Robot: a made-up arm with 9 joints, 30 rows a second.
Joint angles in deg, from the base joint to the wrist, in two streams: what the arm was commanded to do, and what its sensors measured. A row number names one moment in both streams.
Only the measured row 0 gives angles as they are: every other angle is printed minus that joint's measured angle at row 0.
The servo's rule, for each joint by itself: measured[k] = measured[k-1] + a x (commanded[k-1-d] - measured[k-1]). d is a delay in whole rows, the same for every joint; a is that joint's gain. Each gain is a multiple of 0.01, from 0.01 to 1. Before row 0 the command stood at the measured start. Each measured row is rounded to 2 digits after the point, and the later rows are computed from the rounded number. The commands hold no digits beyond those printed.
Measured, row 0:
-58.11 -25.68 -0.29 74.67 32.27 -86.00 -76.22 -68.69 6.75
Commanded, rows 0 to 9:
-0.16 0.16 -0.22 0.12 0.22 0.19 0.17 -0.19 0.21
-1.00 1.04 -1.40 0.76 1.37 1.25 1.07 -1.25 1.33
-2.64 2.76 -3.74 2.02 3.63 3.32 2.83 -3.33 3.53
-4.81 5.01 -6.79 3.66 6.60 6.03 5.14 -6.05 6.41
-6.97 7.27 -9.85 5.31 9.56 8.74 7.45 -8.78 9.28
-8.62 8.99 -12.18 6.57 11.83 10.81 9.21 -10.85 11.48
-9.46 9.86 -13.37 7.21 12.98 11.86 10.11 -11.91 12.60
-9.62 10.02 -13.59 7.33 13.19 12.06 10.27 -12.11 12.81
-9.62 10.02 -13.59 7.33 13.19 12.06 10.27 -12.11 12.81
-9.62 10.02 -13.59 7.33 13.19 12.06 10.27 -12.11 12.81
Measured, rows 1 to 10:
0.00 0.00 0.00 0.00 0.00 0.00 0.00 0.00 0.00
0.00 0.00 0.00 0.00 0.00 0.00 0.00 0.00 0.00
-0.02 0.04 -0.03 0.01 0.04 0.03 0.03 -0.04 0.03
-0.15 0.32 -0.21 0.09 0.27 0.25 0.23 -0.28 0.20
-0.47 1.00 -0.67 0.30 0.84 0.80 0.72 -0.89 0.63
-1.03 2.12 -1.47 0.67 1.82 1.74 1.56 -1.92 1.38
-1.80 3.56 -2.56 1.18 3.14 3.00 2.68 -3.29 2.41
-2.69 5.08 -3.81 1.77 4.62 4.41 3.92 -4.80 3.59
-3.57 6.42 -5.05 2.37 6.04 5.75 5.10 -6.22 4.76
-4.36 7.43 -6.16 2.92 7.26 6.89 6.08 -7.40 5.81
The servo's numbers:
d 2
a 0.13 0.28 0.13 0.11 0.17 0.18 0.19 0.20 0.13

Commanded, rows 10 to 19:
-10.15 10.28 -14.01 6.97 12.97 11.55 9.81 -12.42 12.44
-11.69 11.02 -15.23 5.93 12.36 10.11 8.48 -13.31 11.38
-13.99 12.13 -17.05 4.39 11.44 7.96 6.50 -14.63 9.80
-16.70 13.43 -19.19 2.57 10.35 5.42 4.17 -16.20 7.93
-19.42 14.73 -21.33 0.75 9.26 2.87 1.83 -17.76 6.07
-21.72 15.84 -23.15 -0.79 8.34 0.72 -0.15 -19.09 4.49
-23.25 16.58 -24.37 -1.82 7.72 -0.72 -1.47 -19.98 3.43
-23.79 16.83 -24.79 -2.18 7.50 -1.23 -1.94 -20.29 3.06
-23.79 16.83 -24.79 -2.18 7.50 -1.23 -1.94 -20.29 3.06
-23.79 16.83 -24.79 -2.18 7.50 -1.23 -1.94 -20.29 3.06
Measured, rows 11 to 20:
-5.04 8.16 -7.13 3.41 8.27 7.82 6.88 -8.34 6.72
-5.64 8.68 -7.97 3.84 9.11 8.58 7.52 -9.09 7.51
-6.23 9.13 -8.76 4.18 9.77 9.11 7.96 -9.76 8.15
-6.94 9.66 -9.60 4.37 10.21 9.29 8.06 -10.47 8.57
-7.86 10.35 -10.57 4.37 10.42 9.05 7.76 -11.30 8.73
-9.01 11.21 -11.69 4.17 10.41 8.40 7.08 -12.28 8.63
-10.36 12.20 -12.94 3.79 10.21 7.40 6.08 -13.38 8.30
-11.84 13.22 -14.27 3.29 9.89 6.20 4.90 -14.52 7.80
-13.32 14.16 -15.58 2.73 9.52 4.95 3.69 -15.61 7.23
-14.68 14.91 -16.78 2.19 9.18 3.84 2.62 -16.55 6.69

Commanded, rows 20 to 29:
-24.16 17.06 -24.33 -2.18 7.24 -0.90 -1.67 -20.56 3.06
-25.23 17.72 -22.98 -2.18 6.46 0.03 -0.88 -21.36 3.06
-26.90 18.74 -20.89 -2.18 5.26 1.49 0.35 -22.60 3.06
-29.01 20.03 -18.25 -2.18 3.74 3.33 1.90 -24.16 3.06
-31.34 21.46 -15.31 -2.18 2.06 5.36 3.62 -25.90 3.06
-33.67 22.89 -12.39 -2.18 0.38 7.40 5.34 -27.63 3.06
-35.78 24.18 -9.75 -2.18 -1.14 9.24 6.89 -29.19 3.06
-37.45 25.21 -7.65 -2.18 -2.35 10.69 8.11 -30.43 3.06
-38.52 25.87 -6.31 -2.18 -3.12 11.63 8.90 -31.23 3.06
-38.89 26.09 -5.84 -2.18 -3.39 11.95 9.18 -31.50 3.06
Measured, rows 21 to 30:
-15.86 15.45 -17.82 1.71 8.89 2.93 1.75 -17.30 6.22
-16.89 15.84 -18.73 1.28 8.65 2.18 1.05 -17.90 5.81
-17.84 16.18 -19.46 0.90 8.41 1.63 0.53 -18.43 5.45
-18.80 16.61 -19.92 0.56 8.08 1.34 0.26 -19.02 5.14
-19.85 17.21 -20.05 0.26 7.60 1.37 0.28 -19.74 4.87
-21.04 18.00 -19.82 -0.01 6.94 1.72 0.59 -20.62 4.63
-22.38 18.97 -19.23 -0.25 6.11 2.38 1.17 -21.68 4.43
-23.85 20.07 -18.34 -0.46 5.14 3.28 1.96 -22.87 4.25
-25.40 21.22 -17.22 -0.65 4.07 4.35 2.90 -24.13 4.10
-26.97 22.34 -15.98 -0.82 2.98 5.49 3.89 -25.39 3.96

